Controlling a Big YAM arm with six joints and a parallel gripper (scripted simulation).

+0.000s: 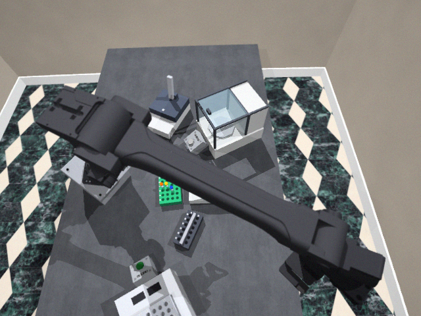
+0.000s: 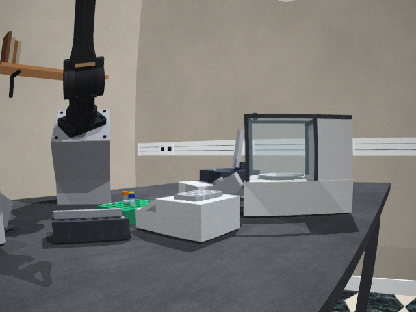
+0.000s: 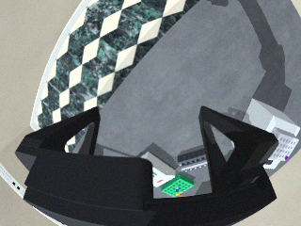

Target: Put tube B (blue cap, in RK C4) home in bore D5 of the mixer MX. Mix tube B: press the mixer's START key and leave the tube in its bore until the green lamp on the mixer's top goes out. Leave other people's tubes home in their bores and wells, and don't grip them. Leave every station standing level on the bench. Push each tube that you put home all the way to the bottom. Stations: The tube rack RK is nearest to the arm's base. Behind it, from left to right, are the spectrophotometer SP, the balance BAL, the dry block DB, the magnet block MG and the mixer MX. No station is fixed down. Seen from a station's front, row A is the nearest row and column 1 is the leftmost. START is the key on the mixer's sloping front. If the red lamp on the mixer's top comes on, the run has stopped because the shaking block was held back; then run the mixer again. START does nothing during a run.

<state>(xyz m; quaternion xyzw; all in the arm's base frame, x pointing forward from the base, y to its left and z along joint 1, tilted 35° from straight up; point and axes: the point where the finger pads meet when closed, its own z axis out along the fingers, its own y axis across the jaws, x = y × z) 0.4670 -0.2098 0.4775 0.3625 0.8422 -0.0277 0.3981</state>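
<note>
The tube B is 360 mm behind my hand, 340 mm to the left of it and 280 mm below it. From my hand the other things lie so: white dry block (220 mm behind, 330 mm to the left, 280 mm below); then dark magnet block (310 mm behind, 180 mm to the left, 290 mm below); then green start key (470 mm behind, 60 mm to the left, 240 mm below).
</note>
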